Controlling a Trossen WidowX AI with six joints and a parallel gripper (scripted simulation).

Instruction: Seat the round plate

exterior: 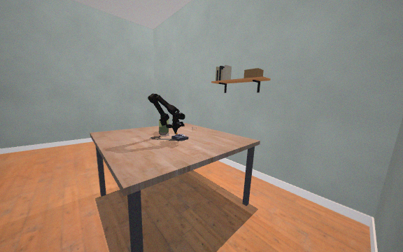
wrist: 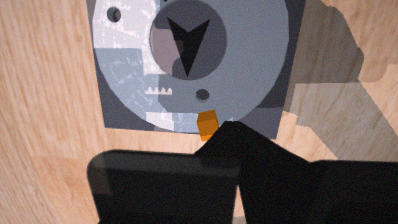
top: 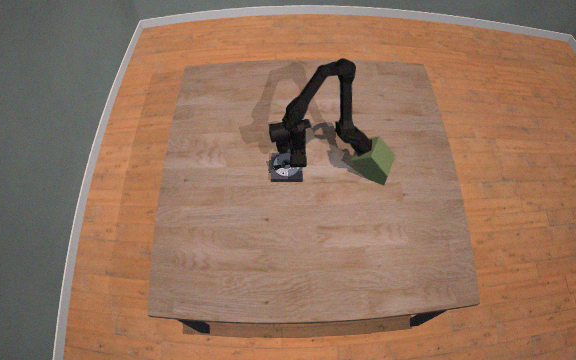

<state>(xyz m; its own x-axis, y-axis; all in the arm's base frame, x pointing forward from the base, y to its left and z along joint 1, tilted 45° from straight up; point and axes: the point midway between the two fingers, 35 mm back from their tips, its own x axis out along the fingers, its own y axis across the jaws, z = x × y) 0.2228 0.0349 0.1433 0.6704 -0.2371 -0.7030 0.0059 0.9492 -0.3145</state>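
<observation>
Now: hand 6 cm above the orange mark, 3 cm to the right of it and 1 cm past it. The rest, counted from my hand: dark square base (7 cm below, 4 cm ahead, 2 cm to the left); then raised centre hub (5 cm below, 4 cm ahead, 2 cm to the left); then plate (5 cm ahead, 4 cm below, 3 cm to the left).
</observation>
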